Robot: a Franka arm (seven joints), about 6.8 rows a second.
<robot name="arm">
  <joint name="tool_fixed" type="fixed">
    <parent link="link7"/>
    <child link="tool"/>
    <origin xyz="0 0 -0.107" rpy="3.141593 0 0"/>
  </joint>
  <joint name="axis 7" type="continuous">
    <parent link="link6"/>
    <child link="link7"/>
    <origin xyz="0.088 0 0"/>
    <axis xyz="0 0 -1"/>
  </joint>
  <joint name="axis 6" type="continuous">
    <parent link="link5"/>
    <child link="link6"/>
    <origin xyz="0 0 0"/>
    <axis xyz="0 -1 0"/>
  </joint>
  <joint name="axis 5" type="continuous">
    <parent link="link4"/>
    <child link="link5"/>
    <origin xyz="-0.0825 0 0.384"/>
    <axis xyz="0 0 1"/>
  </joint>
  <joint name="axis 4" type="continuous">
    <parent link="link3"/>
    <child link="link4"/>
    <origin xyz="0.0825 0 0"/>
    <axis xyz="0 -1 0"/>
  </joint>
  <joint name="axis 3" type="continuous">
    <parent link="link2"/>
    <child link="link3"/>
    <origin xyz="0 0 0.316"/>
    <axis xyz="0 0 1"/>
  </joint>
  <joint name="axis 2" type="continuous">
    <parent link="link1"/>
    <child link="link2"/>
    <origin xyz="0 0 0"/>
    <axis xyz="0 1 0"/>
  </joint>
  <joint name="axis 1" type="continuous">
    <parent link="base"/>
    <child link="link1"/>
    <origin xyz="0 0 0.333"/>
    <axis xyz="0 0 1"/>
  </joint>
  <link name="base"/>
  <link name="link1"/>
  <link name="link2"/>
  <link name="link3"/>
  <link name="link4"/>
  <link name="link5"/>
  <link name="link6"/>
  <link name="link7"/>
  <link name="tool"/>
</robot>
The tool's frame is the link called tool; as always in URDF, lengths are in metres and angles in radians. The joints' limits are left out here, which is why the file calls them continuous.
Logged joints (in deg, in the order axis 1, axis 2, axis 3, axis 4, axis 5, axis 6, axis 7), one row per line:
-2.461, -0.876, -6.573, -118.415, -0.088, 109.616, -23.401
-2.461, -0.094, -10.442, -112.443, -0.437, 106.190, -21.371
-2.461, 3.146, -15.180, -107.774, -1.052, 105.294, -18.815
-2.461, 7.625, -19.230, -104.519, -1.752, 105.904, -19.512
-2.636, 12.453, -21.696, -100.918, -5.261, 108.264, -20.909
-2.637, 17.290, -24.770, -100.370, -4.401, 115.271, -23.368
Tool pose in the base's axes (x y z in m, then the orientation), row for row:
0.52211, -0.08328, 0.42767, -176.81, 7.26, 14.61
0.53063, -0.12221, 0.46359, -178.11, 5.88, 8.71
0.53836, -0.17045, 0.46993, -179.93, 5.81, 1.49
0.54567, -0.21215, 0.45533, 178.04, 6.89, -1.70
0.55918, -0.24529, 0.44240, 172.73, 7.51, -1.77
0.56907, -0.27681, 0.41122, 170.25, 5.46, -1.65
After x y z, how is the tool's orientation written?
As angles about the fixed x, y, z axes (roll, pitch, yaw), in degrees.
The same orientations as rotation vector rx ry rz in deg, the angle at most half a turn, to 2 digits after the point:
-175.97, -22.24, 11.79
-177.82, -13.39, 9.35
179.75, 2.33, -9.12
177.80, -2.45, -10.75
172.47, -1.94, -11.49
170.13, -1.76, -8.32

